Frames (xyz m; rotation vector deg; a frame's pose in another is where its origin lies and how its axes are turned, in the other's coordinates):
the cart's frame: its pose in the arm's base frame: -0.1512 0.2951 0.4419 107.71 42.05 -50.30
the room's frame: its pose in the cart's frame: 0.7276 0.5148 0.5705 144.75 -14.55 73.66
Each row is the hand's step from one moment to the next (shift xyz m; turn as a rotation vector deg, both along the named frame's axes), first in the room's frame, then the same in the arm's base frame.
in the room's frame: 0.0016 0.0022 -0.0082 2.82 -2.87 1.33
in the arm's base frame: -0.0046 -0.0067 0.0030 3.40 -1.38 -2.12
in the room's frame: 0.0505 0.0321 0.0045 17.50 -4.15 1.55
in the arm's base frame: -0.0240 -0.0232 -0.0499 6.07 -10.92 -13.03
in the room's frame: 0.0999 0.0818 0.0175 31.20 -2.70 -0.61
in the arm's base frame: -0.0619 -0.0360 -0.1089 5.31 -21.08 -22.55
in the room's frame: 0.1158 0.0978 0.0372 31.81 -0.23 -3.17
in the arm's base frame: -0.0691 -0.0287 -0.1370 2.22 -22.91 -22.19
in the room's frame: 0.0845 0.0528 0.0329 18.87 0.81 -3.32
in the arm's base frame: -0.0311 -0.0202 -0.0982 -0.04 -14.48 -12.58
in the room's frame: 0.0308 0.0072 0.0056 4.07 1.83 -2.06
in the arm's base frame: -0.0020 -0.0144 -0.0287 -2.00 -3.81 -2.38
